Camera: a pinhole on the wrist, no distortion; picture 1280 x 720 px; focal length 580.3 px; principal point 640.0 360.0 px. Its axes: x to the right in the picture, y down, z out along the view. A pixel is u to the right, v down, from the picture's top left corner.
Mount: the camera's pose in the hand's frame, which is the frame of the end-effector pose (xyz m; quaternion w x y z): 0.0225 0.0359 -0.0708 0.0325 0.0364 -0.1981 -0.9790
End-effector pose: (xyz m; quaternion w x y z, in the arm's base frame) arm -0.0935 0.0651 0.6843 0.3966 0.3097 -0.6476 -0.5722
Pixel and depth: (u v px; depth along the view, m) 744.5 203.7 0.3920
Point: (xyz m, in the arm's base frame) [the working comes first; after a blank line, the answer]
In the camera's frame: 0.0706 -0.1056 0.3920

-0.2483 0.3022 0.9380
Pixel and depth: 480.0 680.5 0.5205
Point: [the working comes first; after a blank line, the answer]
In the camera's frame: -0.1435 0.2875 0.5205

-0.6197 0.2082 0.6734
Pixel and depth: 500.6 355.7 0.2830
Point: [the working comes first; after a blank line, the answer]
In the camera's frame: -0.0680 -0.0021 0.2830

-0.2852 0.1271 0.8392
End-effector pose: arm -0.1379 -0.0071 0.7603 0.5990 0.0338 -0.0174 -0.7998
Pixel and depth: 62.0 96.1 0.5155
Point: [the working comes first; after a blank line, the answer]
In the camera's frame: -0.5135 -0.2344 0.5155

0.1717 -0.6087 1.1183
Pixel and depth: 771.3 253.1 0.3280
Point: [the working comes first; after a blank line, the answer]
In the camera's frame: 0.0742 -0.0604 0.3280

0.0729 0.0092 0.9796
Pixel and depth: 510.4 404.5 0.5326
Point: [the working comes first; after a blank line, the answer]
In the camera's frame: -0.1189 0.0408 0.5326

0.0054 -0.1668 1.2118
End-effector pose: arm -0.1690 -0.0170 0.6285 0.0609 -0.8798 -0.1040 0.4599
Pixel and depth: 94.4 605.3 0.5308
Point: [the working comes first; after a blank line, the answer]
In the camera's frame: -0.4991 0.2244 0.5308

-0.3286 0.0341 -0.0771
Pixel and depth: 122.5 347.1 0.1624
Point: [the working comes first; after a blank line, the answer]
In the camera's frame: -0.1448 -0.0036 0.1624

-0.1400 -0.0893 0.4352
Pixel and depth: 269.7 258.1 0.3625
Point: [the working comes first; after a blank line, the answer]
In the camera's frame: -0.2313 -0.0637 0.3625

-0.2215 -0.2066 0.2599
